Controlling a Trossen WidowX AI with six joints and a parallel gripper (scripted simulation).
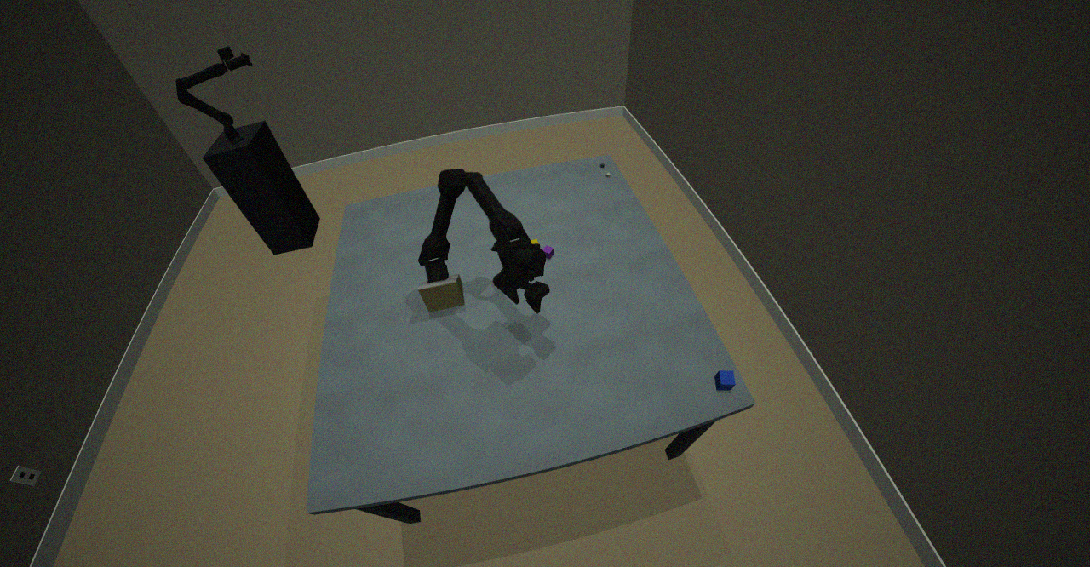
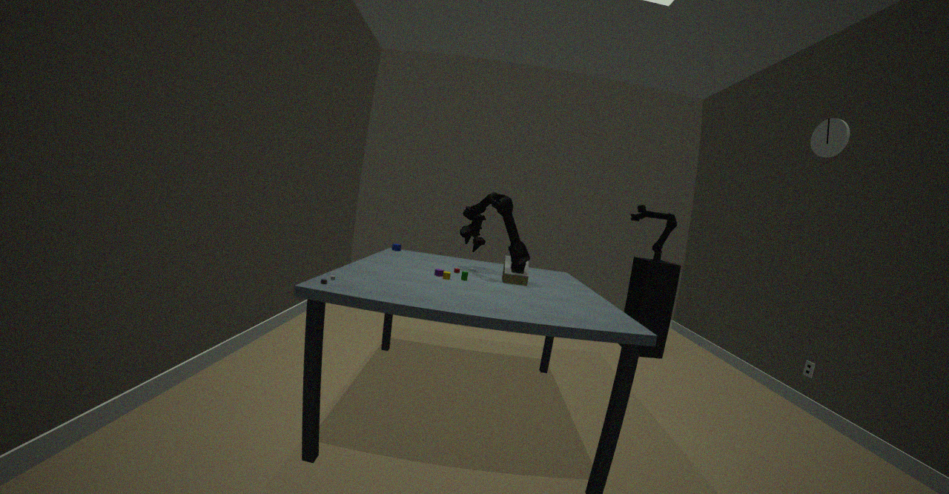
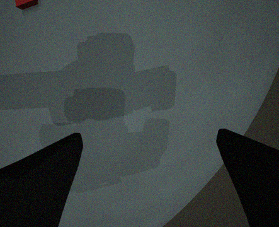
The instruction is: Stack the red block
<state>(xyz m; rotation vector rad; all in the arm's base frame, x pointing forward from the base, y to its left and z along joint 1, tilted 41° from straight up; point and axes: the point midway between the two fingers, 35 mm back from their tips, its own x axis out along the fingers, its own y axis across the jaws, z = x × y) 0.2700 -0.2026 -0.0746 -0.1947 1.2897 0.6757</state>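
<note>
Now: the red block 50 mm ahead of my gripper tip, 150 mm to the left of it and 120 mm below it. Round my gripper tip: blue block 520 mm ahead, 330 mm to the right, 110 mm below; yellow block 80 mm ahead, 350 mm to the left, 110 mm below; purple block 120 mm ahead, 300 mm to the left, 110 mm below.
</note>
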